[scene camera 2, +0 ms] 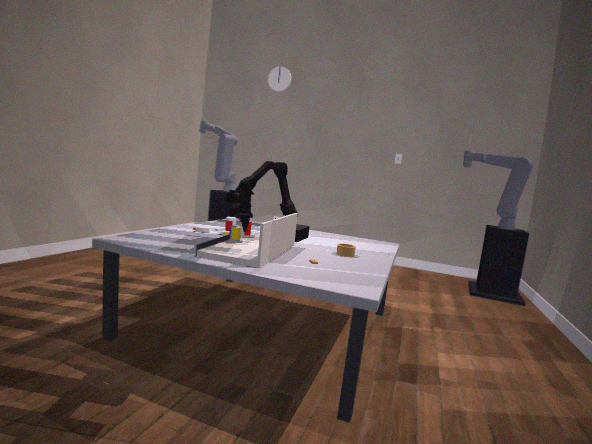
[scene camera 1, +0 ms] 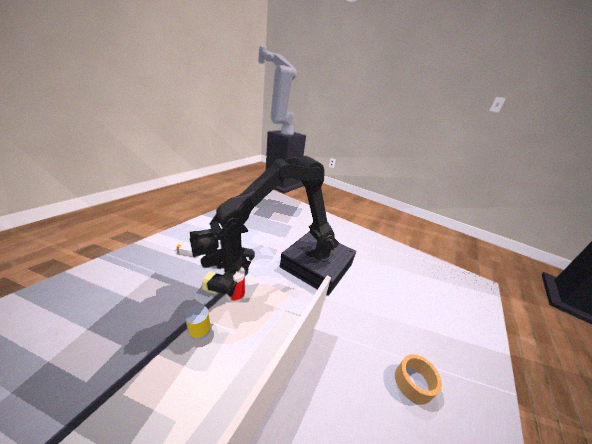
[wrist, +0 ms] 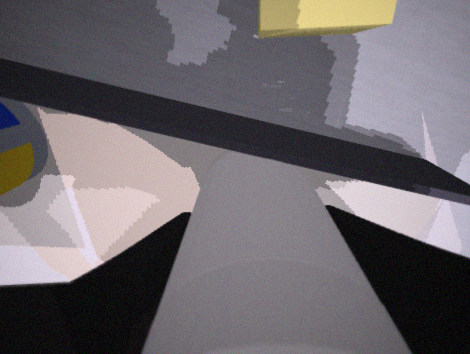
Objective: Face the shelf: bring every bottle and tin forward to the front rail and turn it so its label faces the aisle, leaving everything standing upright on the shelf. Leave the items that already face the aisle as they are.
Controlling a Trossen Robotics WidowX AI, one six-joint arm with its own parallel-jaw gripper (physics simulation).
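Frame: origin at the arm's base, x left, y back, z up, level; centimetres.
Seen in the pictures: gripper, fingertip midpoint: (scene camera 2: 245,231) (scene camera 1: 235,289) (wrist: 255,217); arm's base at its link origin: (scene camera 1: 322,254).
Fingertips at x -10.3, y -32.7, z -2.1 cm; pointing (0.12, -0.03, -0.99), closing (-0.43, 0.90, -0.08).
Offsets run from my fingertips to a thing's middle. "*": to the spot under its first point.
The shelf has a dark front rail (scene camera 1: 125,377) (wrist: 225,127) and a pale back panel (scene camera 2: 280,242). My gripper (scene camera 1: 232,286) (scene camera 2: 245,225) (wrist: 255,217) is shut on a red-and-white bottle {dx -0.1, dy +0.1, dz +2.3 cm} (scene camera 1: 238,290) (scene camera 2: 248,229) (wrist: 275,305). The bottle looks upright, and its far end is close to the rail; contact with the shelf is unclear. Its side towards the wrist camera is plain grey. A yellow tin {dx +2.8, dy -14.0, dz +0.8 cm} (scene camera 1: 199,328) (scene camera 2: 236,234) (wrist: 17,167) with a grey top stands near the rail, a blue patch on top. Another red-and-white item {* dx -16.1, dy +7.7, dz +0.3 cm} (scene camera 2: 229,225) shows behind it.
A yellow block (scene camera 1: 208,281) (wrist: 330,15) lies beyond the rail, near the fingers. A white object {dx -31.6, dy +1.7, dz -3.9 cm} (scene camera 1: 186,252) (scene camera 2: 204,229) with an orange end lies farther out. An orange ring {dx +52.5, dy +15.9, dz -2.8 cm} (scene camera 1: 406,390) (scene camera 2: 346,252) and small orange piece {dx +46.5, dy -13.9, dz -4.9 cm} (scene camera 2: 313,261) lie behind the back panel.
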